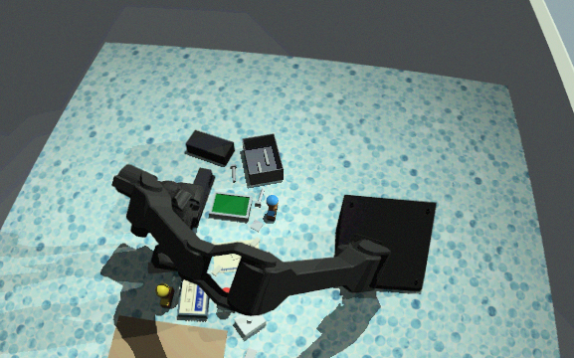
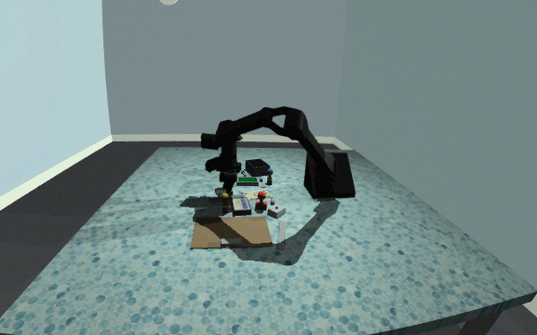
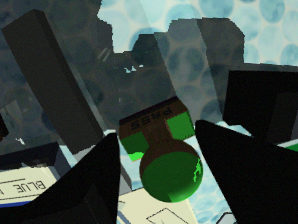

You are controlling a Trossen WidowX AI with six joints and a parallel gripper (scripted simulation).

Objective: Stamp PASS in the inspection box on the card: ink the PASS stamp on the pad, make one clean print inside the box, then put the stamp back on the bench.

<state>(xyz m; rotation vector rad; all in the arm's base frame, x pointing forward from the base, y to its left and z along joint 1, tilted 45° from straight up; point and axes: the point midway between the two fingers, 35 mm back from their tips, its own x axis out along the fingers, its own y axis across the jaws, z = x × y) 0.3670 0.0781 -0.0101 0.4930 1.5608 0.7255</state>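
Now: the green-knobbed stamp right at my gripper tip. The rest, counted from my gripper tip: blue-white tin 10 cm to the left, 5 cm behind, 1 cm below; then beige card 11 cm behind, 2 cm below, 1 cm to the right; then grey bar 5 cm to the left, 2 cm below.
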